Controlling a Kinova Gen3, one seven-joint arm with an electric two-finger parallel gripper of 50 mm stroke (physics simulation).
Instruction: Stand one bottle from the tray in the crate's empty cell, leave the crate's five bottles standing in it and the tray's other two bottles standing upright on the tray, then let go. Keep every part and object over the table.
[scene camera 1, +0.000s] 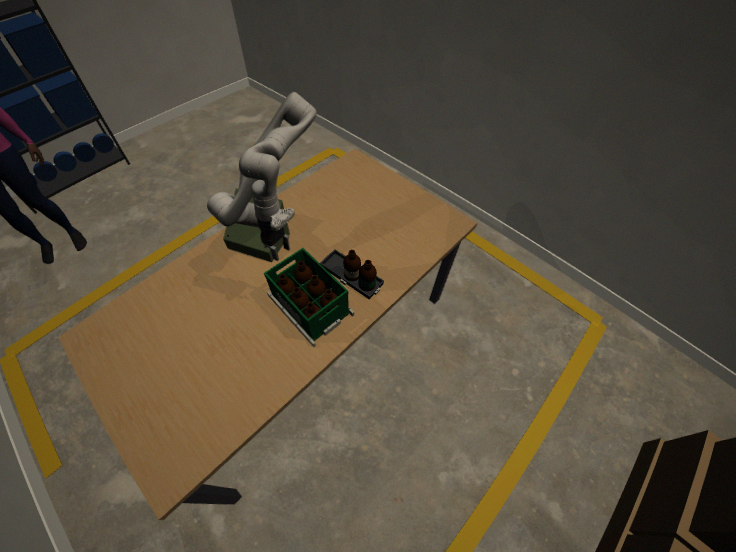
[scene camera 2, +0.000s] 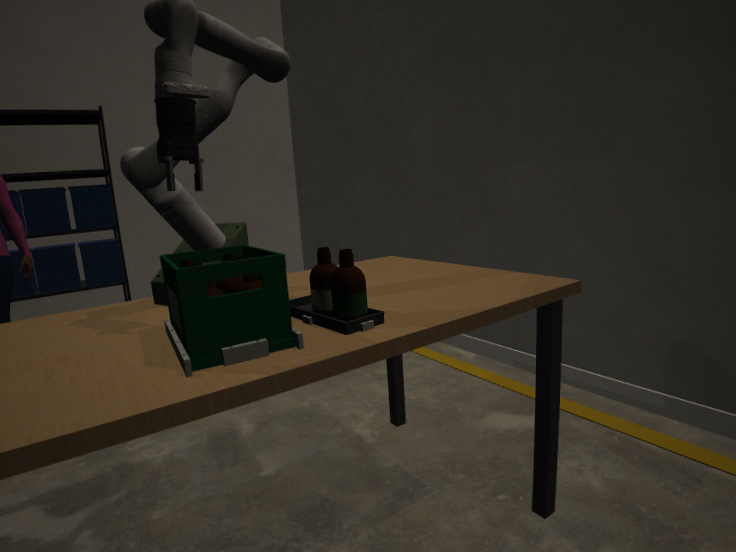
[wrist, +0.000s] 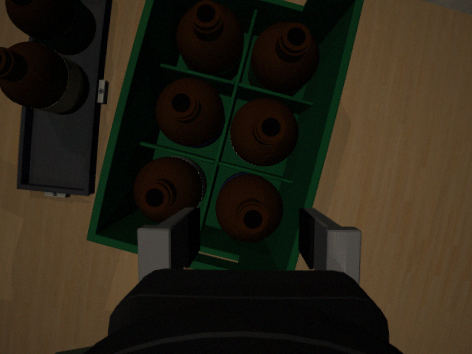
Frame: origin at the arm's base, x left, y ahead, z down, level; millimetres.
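Seen in the pictures: gripper, fingertip midpoint: (scene camera 1: 281, 254) (scene camera 2: 185, 190) (wrist: 249, 229); arm's base at its link origin: (scene camera 2: 212, 246).
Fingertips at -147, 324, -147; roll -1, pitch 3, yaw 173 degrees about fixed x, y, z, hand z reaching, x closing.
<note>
Pixels of each thing's top centre, then the offset from my fingertips to it, as dx, dy, dz. Level surfaces: height alone.
- green crate at its top centre: (wrist: 225, 114) (scene camera 2: 216, 254) (scene camera 1: 305, 281) +23, +70, +129
- corner bottle at its top centre: (wrist: 252, 219) (scene camera 2: 186, 260) (scene camera 1: 282, 276) -12, -18, +141
- black tray at its top centre: (wrist: 59, 87) (scene camera 2: 326, 306) (scene camera 1: 351, 271) +248, +100, +279
- pale-labelled bottle at its top centre: (scene camera 2: 323, 247) (scene camera 1: 351, 252) +251, +103, +144
- green-labelled bottle at its top centre: (scene camera 2: 345, 249) (scene camera 1: 368, 262) +253, +185, +144
- wooden table at its surface level: dz +304
The green crate (scene camera 1: 328, 317) (scene camera 2: 237, 326) (wrist: 114, 244) stands on the table with an upright brown bottle in each cell. One of them, the corner bottle (scene camera 1: 283, 284) (wrist: 249, 207), shows between and below the fingers in the wrist view. My gripper (scene camera 1: 280, 251) (scene camera 2: 184, 187) (wrist: 249, 229) is open and empty, above the rim at the crate's robot end. The black tray (scene camera 1: 334, 261) (scene camera 2: 350, 327) (wrist: 62, 150) lies beside the crate. On it stand a pale-labelled bottle (scene camera 1: 351, 264) (scene camera 2: 322, 285) (wrist: 35, 75) and a green-labelled bottle (scene camera 1: 368, 276) (scene camera 2: 349, 285), both upright. The crate bottles' bases are partly hidden.
Light grey stops (scene camera 1: 291, 320) (scene camera 2: 244, 351) edge the crate on the wooden table (scene camera 1: 196, 356) (scene camera 2: 475, 285). The arm's green base (scene camera 1: 249, 240) stands behind the crate. The table's front edge runs close to the crate and tray. A person (scene camera 1: 17, 172) and a shelf rack are beyond the table.
</note>
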